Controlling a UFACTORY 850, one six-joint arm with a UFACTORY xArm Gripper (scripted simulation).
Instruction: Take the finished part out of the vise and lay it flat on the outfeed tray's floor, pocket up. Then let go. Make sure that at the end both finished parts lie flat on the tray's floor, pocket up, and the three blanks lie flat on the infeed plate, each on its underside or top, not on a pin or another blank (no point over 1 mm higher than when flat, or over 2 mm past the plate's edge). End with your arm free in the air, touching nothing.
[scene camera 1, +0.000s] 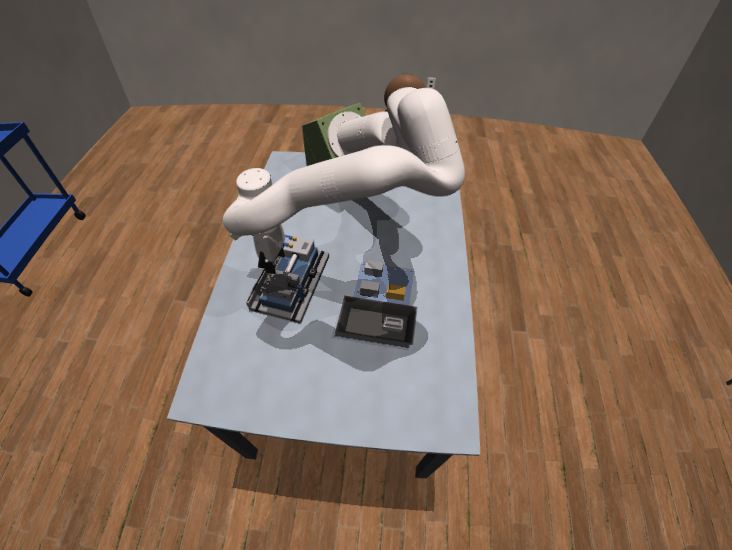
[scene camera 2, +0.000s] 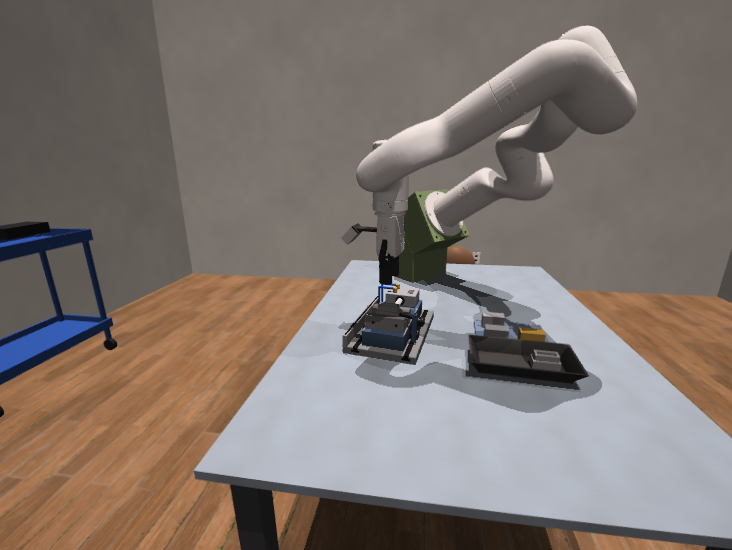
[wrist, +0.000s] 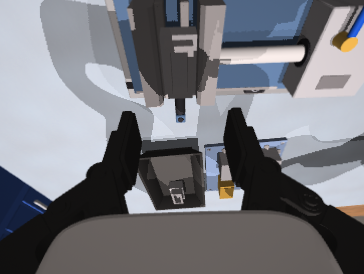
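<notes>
My gripper (scene camera 2: 389, 279), (scene camera 1: 275, 264) and (wrist: 182, 125): in sight.
</notes>
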